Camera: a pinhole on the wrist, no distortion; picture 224 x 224 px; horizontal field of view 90.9 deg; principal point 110.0 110.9 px. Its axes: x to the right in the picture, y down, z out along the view. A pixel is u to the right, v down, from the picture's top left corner.
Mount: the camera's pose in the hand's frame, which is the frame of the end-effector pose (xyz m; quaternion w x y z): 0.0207 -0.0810 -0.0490 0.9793 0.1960 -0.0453 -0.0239
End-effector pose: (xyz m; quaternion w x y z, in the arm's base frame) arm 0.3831 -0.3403 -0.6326 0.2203 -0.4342 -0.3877 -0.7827
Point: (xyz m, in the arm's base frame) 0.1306 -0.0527 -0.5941
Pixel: 192 33
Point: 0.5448 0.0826 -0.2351
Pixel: 171 186
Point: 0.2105 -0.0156 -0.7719
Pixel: 103 31
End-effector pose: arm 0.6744 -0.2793 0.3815 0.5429 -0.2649 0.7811 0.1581
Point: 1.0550 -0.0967 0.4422
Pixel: 58 154
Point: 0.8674 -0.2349 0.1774
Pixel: 166 166
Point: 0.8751 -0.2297 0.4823
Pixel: 17 150
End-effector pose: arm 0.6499 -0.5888 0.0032 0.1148 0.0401 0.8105 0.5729
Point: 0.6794 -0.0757 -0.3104
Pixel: 138 150
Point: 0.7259 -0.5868 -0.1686
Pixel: 71 87
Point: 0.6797 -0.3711 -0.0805
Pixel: 121 196
